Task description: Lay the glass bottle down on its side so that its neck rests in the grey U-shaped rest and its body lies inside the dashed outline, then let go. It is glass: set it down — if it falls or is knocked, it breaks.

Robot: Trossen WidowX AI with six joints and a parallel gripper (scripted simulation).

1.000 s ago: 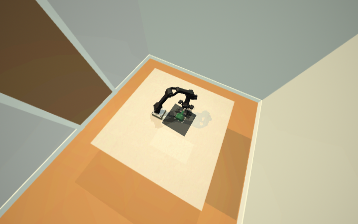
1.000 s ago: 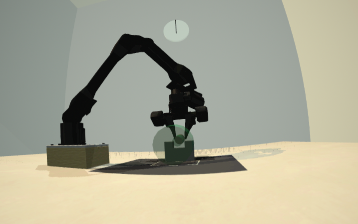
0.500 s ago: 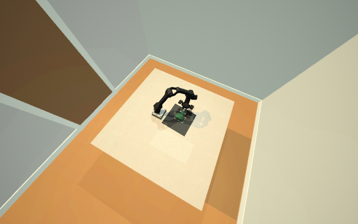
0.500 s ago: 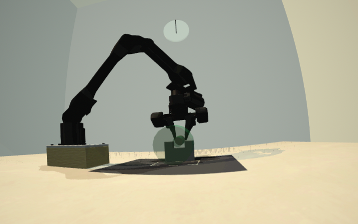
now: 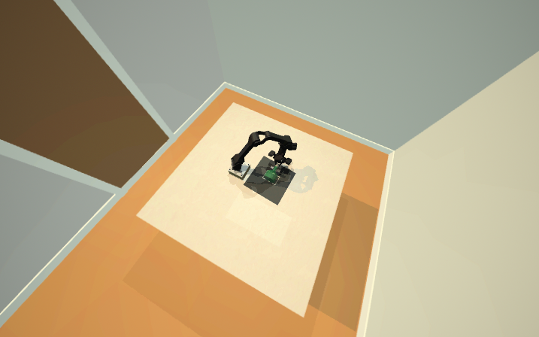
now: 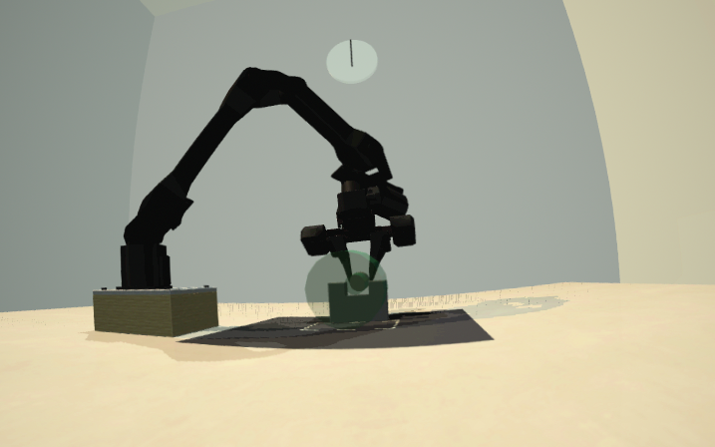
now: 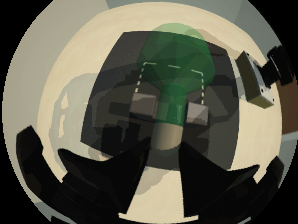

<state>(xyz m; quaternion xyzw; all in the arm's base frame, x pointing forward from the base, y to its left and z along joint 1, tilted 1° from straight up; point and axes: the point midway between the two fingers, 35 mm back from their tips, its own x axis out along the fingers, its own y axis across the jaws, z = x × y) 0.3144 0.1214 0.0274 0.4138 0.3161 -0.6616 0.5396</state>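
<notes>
The green glass bottle lies 1 cm behind my gripper tip and 5 cm to the right of it. Round my gripper tip: dark mat (3 cm behind, 11 cm to the right, 6 cm below).
</notes>
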